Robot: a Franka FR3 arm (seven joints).
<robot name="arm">
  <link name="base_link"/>
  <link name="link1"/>
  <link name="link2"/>
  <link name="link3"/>
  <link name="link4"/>
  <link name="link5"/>
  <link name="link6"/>
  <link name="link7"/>
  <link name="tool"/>
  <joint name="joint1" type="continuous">
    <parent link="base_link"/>
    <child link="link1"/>
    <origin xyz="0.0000 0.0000 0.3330" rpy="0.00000 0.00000 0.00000"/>
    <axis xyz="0 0 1"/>
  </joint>
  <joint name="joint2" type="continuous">
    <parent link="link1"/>
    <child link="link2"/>
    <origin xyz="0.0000 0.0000 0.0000" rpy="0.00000 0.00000 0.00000"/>
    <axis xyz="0 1 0"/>
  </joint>
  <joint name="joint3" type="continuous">
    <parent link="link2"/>
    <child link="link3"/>
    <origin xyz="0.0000 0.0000 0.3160" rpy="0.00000 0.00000 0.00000"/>
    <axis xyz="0 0 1"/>
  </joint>
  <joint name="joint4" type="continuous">
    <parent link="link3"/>
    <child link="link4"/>
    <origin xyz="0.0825 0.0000 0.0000" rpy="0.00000 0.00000 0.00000"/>
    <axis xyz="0 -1 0"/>
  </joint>
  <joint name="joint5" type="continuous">
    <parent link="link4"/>
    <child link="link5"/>
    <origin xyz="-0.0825 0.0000 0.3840" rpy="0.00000 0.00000 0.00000"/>
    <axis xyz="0 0 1"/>
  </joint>
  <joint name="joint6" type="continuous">
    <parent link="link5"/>
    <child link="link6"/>
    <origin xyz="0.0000 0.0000 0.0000" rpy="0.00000 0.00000 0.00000"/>
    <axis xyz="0 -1 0"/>
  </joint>
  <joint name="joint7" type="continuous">
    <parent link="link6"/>
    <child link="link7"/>
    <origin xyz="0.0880 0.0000 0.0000" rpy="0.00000 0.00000 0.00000"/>
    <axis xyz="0 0 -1"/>
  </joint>
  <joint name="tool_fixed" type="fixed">
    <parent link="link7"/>
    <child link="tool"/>
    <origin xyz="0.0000 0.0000 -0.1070" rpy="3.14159 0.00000 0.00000"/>
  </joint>
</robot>
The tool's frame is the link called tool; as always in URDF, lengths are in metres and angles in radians. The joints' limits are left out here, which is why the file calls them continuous.
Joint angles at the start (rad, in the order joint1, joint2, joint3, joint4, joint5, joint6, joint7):
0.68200 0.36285 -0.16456 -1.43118 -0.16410 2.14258 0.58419
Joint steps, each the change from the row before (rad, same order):
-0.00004 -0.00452 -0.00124 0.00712 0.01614 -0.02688 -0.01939
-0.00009 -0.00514 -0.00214 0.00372 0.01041 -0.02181 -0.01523
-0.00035 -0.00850 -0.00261 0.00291 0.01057 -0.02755 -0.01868
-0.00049 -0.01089 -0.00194 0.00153 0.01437 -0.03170 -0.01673
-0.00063 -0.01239 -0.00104 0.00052 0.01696 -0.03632 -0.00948
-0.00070 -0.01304 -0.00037 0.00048 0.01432 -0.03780 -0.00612
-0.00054 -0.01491 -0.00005 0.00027 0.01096 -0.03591 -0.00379
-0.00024 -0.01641 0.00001 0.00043 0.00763 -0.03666 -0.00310
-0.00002 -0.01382 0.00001 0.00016 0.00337 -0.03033 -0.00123
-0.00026 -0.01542 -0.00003 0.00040 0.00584 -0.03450 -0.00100
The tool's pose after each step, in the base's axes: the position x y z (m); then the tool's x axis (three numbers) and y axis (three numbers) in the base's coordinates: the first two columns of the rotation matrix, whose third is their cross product. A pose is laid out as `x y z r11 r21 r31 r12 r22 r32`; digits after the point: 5 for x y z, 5 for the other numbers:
0.60129 0.35496 0.53139 0.92515 0.02457 0.37881 0.02726 -0.99963 -0.00175
0.59996 0.35254 0.53429 0.93068 0.03133 0.36448 0.03314 -0.99945 0.00130
0.59790 0.34895 0.53844 0.93693 0.04048 0.34717 0.04087 -0.99915 0.00621
0.59477 0.34519 0.54297 0.94453 0.04636 0.32514 0.04647 -0.99889 0.00743
0.59062 0.34149 0.54741 0.95350 0.04492 0.29803 0.04552 -0.99895 0.00493
0.58597 0.33784 0.55210 0.96172 0.04233 0.27074 0.04297 -0.99907 0.00356
0.58086 0.33413 0.55814 0.96812 0.03941 0.24736 0.04007 -0.99919 0.00237
0.57524 0.33017 0.56515 0.97344 0.03754 0.22584 0.03779 -0.99928 0.00321
0.57044 0.32672 0.57099 0.97721 0.03596 0.20920 0.03547 -0.99935 0.00610
0.56490 0.32279 0.57749 0.98137 0.03317 0.18922 0.03232 -0.99945 0.00758

